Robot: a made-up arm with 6 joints.
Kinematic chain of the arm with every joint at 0, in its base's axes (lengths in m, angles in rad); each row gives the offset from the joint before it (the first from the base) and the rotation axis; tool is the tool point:
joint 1: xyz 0 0 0.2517 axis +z
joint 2: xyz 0 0 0 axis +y
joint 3: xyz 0 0 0.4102 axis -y
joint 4: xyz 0 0 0 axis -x
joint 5: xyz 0.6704 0 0 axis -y
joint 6: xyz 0 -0.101 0 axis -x
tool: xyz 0 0 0
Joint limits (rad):
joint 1: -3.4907..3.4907
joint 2: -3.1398..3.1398
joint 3: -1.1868..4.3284
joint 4: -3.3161..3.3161
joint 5: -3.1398..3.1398
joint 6: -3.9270..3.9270
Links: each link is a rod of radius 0.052 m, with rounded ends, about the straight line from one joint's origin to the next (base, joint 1, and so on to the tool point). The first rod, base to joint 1, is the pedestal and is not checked.
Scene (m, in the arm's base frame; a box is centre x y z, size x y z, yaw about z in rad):
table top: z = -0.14
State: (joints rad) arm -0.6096 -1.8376 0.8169 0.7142 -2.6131 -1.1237
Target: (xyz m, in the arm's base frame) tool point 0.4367 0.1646 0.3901
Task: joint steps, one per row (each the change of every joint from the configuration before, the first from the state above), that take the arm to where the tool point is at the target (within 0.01 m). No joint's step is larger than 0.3 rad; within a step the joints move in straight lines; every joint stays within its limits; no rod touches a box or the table.
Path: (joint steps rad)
1: 0.1899 0.2345 -0.2829 -0.0058 0.0000 0.0000
2: 0.1898 0.2344 -0.2829 -0.0058 0.0000 0.0000
3: 0.1899 0.2345 -0.2829 -0.0057 0.0000 0.0000
4: 0.1899 0.2345 -0.2829 -0.0058 0.0000 0.0000
5: 0.1898 0.2345 -0.2830 -0.0058 0.0000 0.0000
6: 0.1899 0.2344 -0.2829 -0.0058 0.0000 0.0000

